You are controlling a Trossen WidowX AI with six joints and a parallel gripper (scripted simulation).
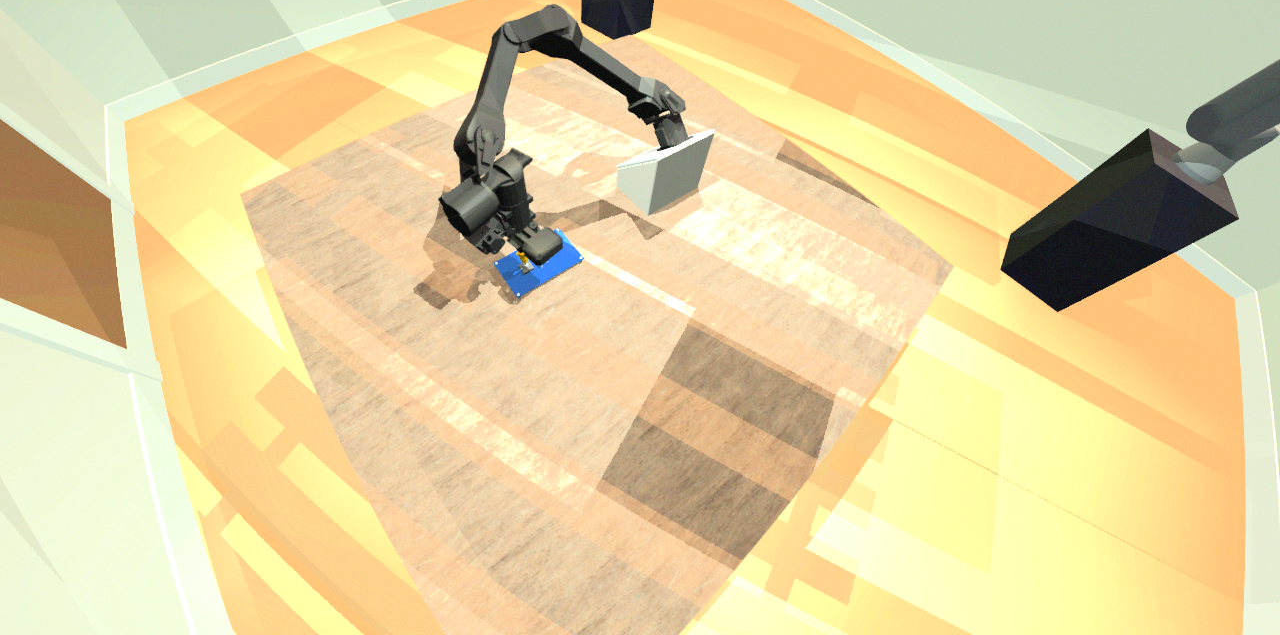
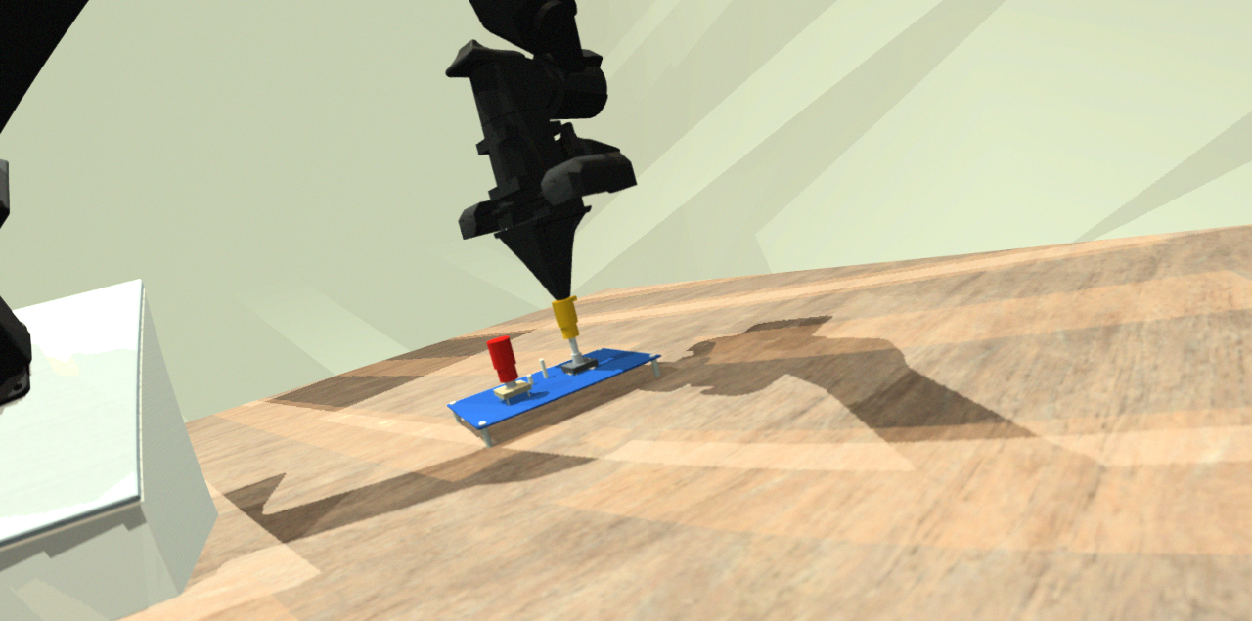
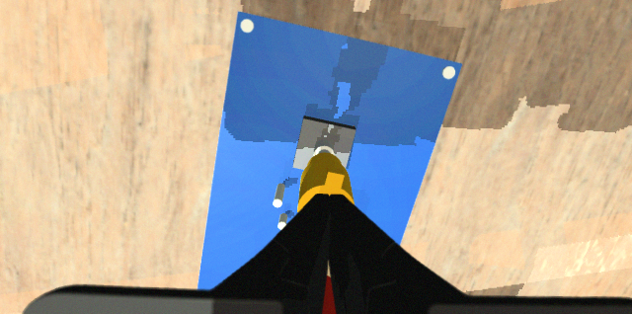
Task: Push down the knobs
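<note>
My gripper tip is now 7 cm past the red knob and 3 cm above it. Round my gripper tip: yellow knob (1 cm below).
</note>
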